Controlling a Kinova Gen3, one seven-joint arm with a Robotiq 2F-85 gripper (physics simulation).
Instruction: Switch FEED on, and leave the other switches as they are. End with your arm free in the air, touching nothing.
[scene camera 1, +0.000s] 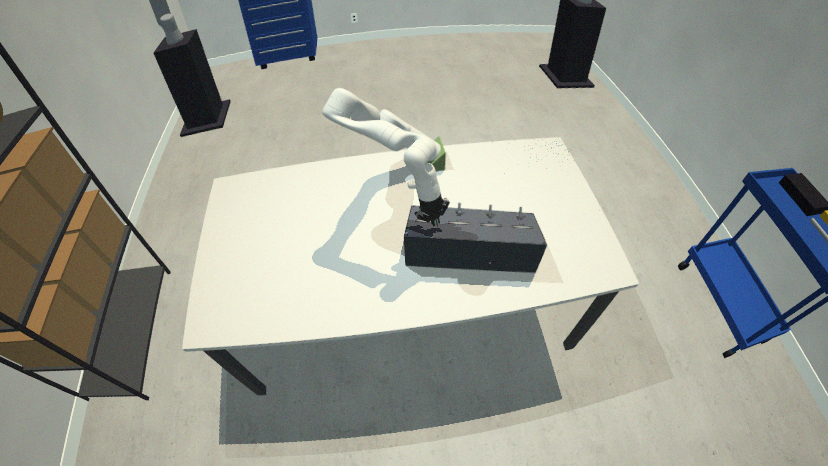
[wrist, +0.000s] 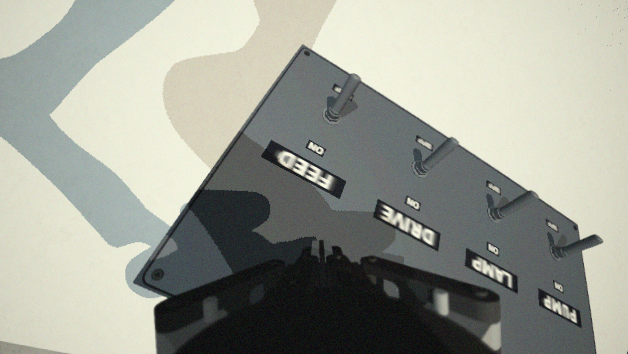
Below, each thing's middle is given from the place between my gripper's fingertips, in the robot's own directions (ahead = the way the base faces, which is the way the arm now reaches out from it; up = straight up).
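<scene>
Dark switch box (scene camera 1: 474, 240) in sight. From it, my gripper: 15 cm to the right of it, 1 cm past it, 9 cm above it.
</scene>
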